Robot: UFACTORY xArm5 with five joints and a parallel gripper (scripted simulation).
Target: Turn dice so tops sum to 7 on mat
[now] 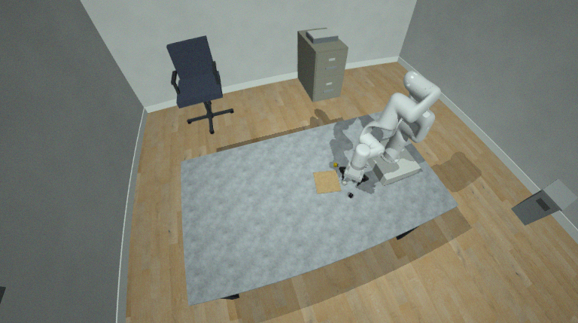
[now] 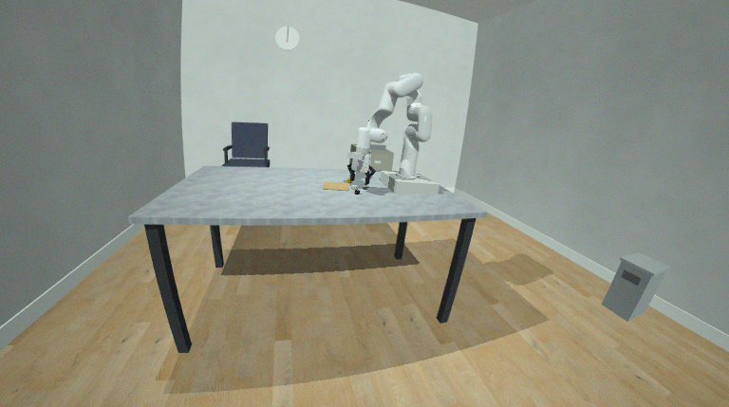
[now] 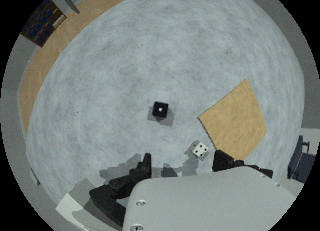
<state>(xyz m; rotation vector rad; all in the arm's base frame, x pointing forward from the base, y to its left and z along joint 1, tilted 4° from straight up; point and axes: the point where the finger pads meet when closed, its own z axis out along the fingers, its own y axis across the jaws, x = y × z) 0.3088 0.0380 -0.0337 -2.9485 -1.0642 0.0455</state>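
Now: the white die 3 cm ahead of my hand, 2 cm to the right of it and 4 cm below it. Round my hand: black die: 3 cm ahead, 7 cm to the left, 4 cm below; then yellow die: 1 cm ahead, 15 cm to the right, 4 cm below; then tan mat: 11 cm ahead, 7 cm to the right, 5 cm below.
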